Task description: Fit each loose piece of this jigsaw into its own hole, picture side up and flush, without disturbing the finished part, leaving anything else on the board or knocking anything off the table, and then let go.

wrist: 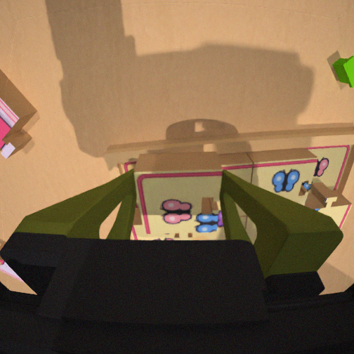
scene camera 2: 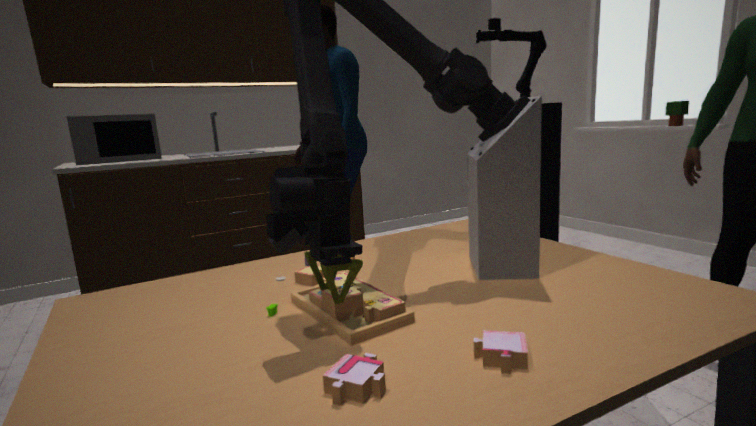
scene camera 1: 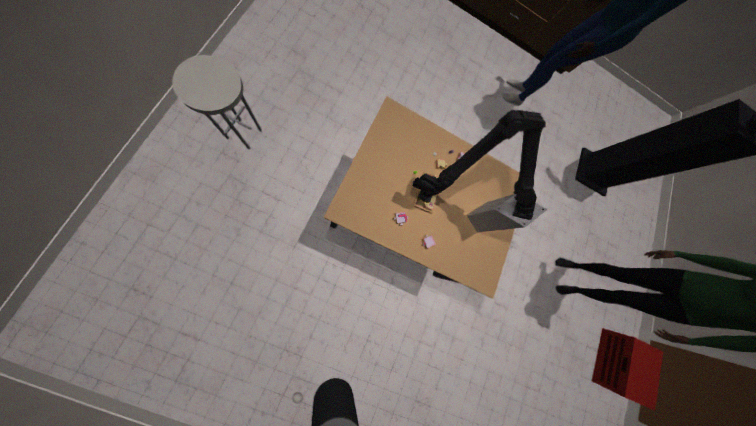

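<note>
My gripper (scene camera 1: 424, 196) (scene camera 2: 338, 299) (wrist: 177, 177) is shut on a yellow corner piece (scene camera 2: 342, 306) (wrist: 155, 192), picture side up, with a pink butterfly. The piece is low over the near-left corner of the board (scene camera 2: 383, 329) (wrist: 280, 134), beside the finished part (scene camera 2: 388, 302) (wrist: 267, 175). Whether it touches the board floor is hidden. A pink-and-white piece (scene camera 1: 401, 218) (scene camera 2: 353, 373) (wrist: 14, 104) and a pale pink piece (scene camera 1: 429, 241) (scene camera 2: 505, 343) lie loose on the table, picture side up. A yellow piece (scene camera 1: 441, 164) (scene camera 2: 305, 275) lies beyond the board.
A small green block (scene camera 1: 415, 172) (scene camera 2: 271, 309) (wrist: 346, 71) lies beside the board on the table (scene camera 1: 380, 137) (scene camera 2: 158, 343). A small white thing (scene camera 1: 434, 153) (scene camera 2: 280, 278) and a dark one (scene camera 1: 450, 151) lie farther back, near another pinkish piece (scene camera 1: 460, 155). The arm's grey pedestal (scene camera 2: 505, 211) stands behind.
</note>
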